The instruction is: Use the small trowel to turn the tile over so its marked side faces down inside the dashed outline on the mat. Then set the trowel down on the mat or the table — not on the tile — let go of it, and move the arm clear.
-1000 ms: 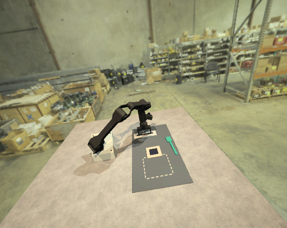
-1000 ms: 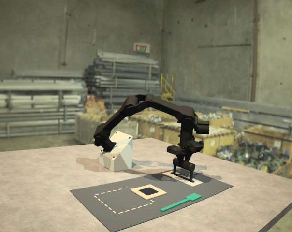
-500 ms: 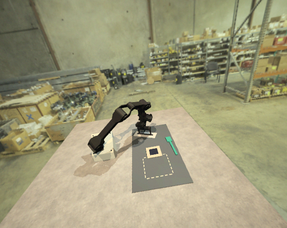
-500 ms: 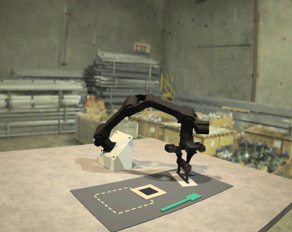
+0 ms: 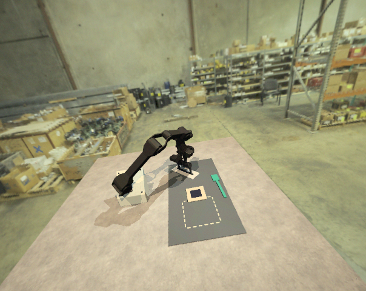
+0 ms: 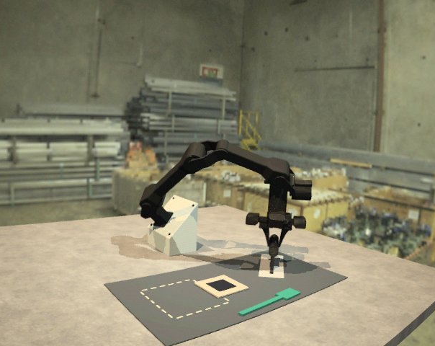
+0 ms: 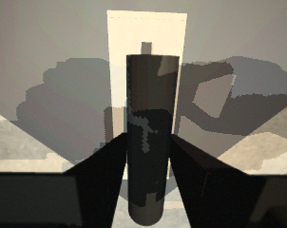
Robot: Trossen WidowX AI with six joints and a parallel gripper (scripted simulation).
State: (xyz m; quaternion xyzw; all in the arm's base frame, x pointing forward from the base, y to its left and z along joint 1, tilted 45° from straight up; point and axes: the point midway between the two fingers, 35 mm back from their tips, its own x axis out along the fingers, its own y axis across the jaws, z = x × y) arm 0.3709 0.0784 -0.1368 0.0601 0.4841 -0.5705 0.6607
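My gripper tip is 10 mm short of the trowel, 20 mm to the left of it and 30 mm above it. Round my gripper tip: grey mat: 20 mm ahead, 200 mm to the right, 90 mm below; tile: 10 mm ahead, 240 mm to the right, 60 mm below; green flat tool: 160 mm ahead, 200 mm to the right, 60 mm below.
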